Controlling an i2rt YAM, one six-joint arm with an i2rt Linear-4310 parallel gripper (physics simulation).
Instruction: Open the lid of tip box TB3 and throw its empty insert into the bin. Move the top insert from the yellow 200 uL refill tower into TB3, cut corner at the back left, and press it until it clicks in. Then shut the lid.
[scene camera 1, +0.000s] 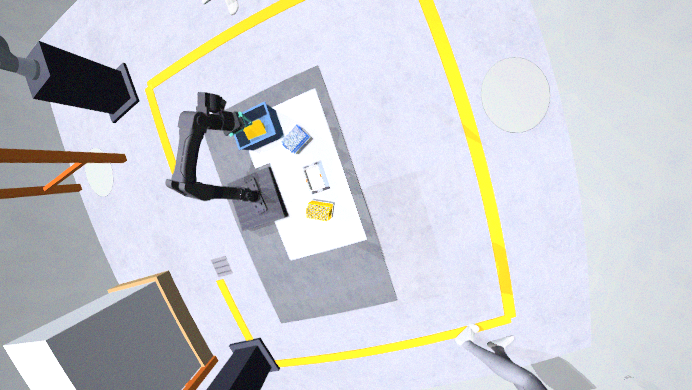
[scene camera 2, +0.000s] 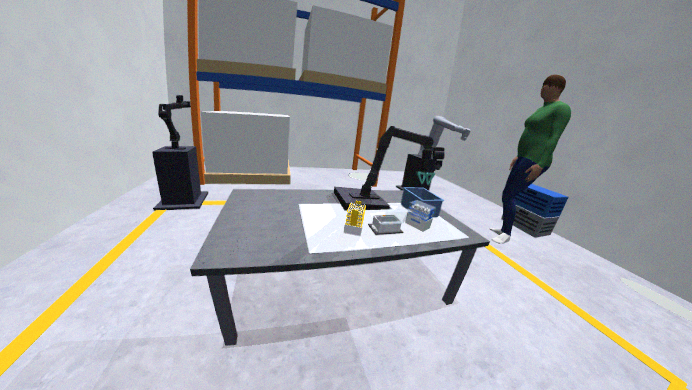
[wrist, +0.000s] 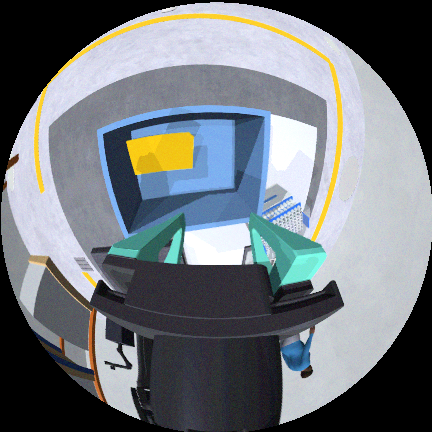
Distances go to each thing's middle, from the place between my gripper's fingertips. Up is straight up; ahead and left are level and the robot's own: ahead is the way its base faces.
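Relative to the blue bin (scene camera 1: 268, 116), my gripper is 2 cm to the right of it, 2 cm past it and 13 cm above it.
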